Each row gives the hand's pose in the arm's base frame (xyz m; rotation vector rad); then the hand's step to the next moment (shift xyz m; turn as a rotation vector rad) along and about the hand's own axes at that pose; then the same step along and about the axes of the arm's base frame.
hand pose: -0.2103 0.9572 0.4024 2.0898 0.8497 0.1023
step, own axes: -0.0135 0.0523 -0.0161 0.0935 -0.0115 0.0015
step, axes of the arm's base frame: 0.0118 -0.0182 0.0520 0.0659 0.0601 -0.0303
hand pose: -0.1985 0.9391 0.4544 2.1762 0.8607 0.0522
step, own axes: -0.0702 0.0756 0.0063 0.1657 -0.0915 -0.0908
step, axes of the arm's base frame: -0.0095 -0.0812 0.0632 0.0488 0.2008 -0.0371
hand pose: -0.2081 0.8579 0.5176 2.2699 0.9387 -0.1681
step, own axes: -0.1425 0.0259 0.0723 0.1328 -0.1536 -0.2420
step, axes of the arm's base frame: -0.0780 -0.1416 0.0083 -0.0361 0.3085 0.0577
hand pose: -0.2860 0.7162 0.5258 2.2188 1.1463 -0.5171
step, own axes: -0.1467 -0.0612 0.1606 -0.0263 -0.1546 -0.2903
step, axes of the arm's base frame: -0.1438 -0.1649 -0.0566 -0.1217 0.2445 0.1851
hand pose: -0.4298 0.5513 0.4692 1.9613 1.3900 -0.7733
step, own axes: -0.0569 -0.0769 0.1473 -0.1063 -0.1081 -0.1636
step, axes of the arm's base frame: -0.1060 -0.1249 -0.0634 -0.1142 0.0885 0.1699
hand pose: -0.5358 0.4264 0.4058 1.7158 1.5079 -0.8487
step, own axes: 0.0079 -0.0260 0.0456 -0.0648 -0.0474 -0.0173
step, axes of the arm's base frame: -0.0264 -0.0316 -0.0336 -0.0538 -0.0165 0.0598
